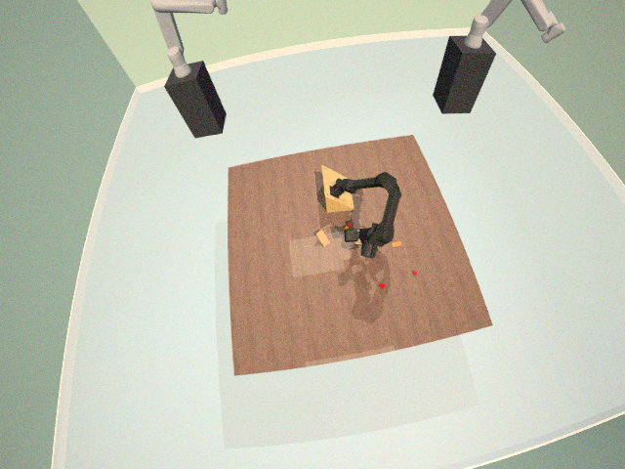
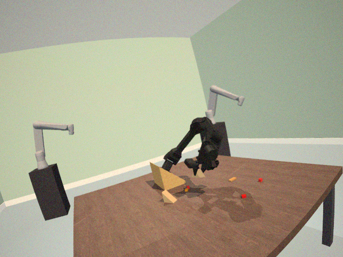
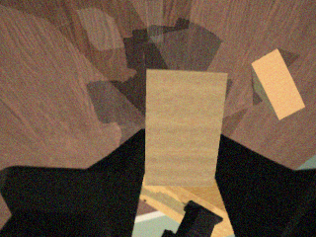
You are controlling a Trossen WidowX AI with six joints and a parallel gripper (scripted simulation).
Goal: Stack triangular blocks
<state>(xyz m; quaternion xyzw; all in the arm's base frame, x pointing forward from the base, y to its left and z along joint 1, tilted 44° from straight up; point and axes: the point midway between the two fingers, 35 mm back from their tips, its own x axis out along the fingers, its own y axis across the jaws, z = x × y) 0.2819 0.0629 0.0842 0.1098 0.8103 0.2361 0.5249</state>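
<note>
The triangular block lies 1 cm above my gripper tip. Also, from my gripper tip: orange cube 9 cm behind, 5 cm to the right, 10 cm below.
</note>
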